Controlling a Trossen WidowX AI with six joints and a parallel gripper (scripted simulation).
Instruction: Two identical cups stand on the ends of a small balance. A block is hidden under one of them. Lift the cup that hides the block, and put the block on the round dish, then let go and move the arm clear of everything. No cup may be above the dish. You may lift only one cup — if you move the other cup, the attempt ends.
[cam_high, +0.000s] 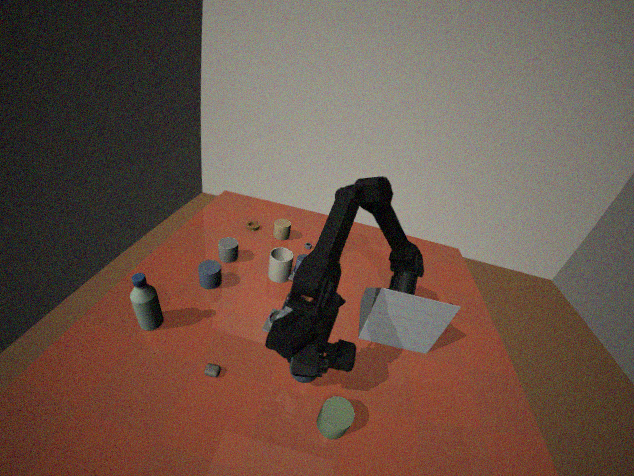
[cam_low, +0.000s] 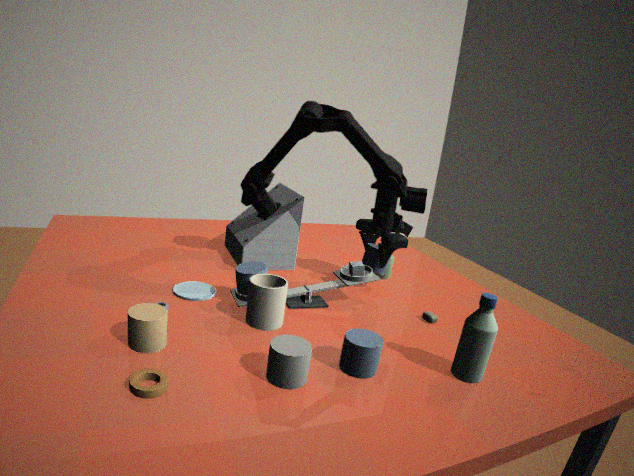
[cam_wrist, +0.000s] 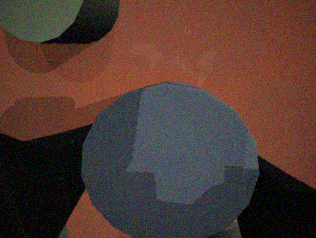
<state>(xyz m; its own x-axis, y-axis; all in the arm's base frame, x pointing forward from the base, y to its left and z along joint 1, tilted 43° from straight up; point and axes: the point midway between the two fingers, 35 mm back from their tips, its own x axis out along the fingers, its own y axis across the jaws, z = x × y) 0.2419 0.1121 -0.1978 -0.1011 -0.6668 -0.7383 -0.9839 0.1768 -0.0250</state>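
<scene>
Now: gripper tip 120 mm to the left of the small grey block, 70 mm short of it and 10 mm below it. Round my gripper tip: small grey pebble: 220 mm ahead, 60 mm below, 20 mm to the left; then beige open cup: 370 mm to the right, 120 mm ahead, 30 mm below; then green cylinder: 100 mm to the left, 100 mm behind, 40 mm below.
</scene>
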